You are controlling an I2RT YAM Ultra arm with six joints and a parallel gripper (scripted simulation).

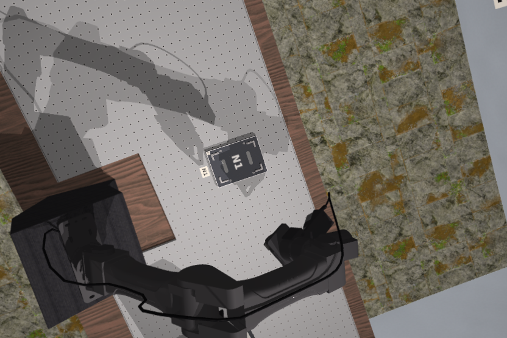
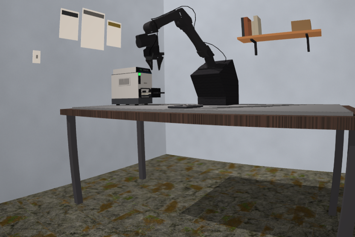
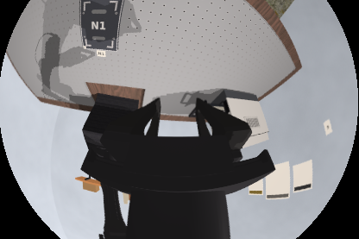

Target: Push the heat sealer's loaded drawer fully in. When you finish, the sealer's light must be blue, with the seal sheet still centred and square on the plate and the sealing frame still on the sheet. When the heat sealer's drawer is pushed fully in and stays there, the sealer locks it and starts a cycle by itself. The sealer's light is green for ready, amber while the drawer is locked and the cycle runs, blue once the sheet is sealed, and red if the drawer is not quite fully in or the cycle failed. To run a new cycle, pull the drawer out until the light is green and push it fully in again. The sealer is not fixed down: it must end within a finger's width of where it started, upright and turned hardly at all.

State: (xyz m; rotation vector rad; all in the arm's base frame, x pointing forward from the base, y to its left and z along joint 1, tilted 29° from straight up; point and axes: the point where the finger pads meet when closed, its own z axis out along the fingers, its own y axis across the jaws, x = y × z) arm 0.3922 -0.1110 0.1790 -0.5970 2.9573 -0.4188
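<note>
The sealer drawer is 330 mm to the right of my hand, 240 mm behind it and 150 mm below it. Also, from my hand: label tag (230 mm below, 180 mm to the left, 150 mm behind).
</note>
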